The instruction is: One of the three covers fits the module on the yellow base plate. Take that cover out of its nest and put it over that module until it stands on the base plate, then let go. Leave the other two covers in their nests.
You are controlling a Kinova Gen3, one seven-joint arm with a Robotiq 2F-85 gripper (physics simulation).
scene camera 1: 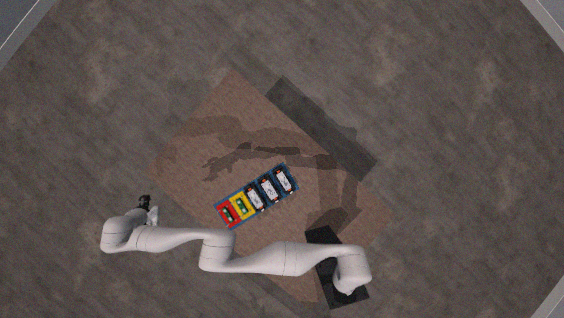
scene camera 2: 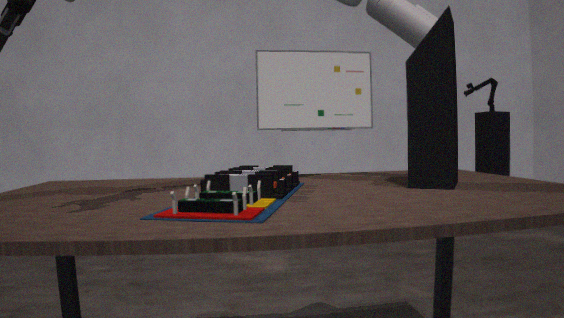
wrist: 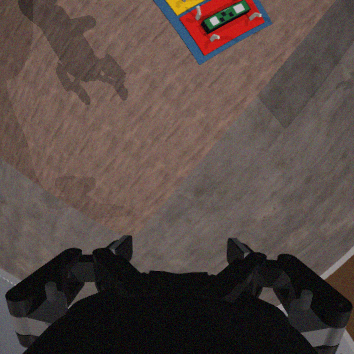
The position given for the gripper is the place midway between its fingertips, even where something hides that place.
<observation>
In view: the gripper [wrist: 179,247] and a red base plate [scene camera 2: 250,213].
</observation>
